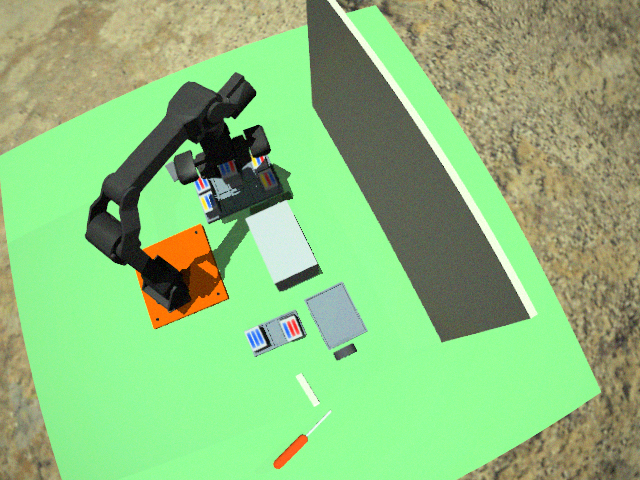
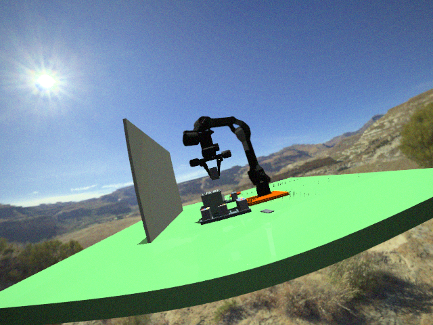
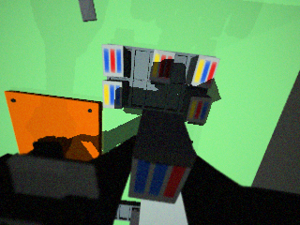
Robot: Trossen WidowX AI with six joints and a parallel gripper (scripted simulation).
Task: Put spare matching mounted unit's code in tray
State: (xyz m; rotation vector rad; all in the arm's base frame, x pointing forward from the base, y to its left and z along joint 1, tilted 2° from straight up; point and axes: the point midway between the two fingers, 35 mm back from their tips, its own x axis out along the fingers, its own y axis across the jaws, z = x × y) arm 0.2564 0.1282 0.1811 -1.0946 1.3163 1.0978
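Now: the grey tray 350 mm to the right of my gripper tip, 160 mm below it and 50 mm ahead of it. The rest, counted from my gripper tip: pale mounted unit 150 mm to the right, 120 mm below, 30 mm ahead; then grey wall panel 260 mm ahead, 180 mm to the right, 60 mm above; then black puck 430 mm to the right, 140 mm below, 30 mm ahead.
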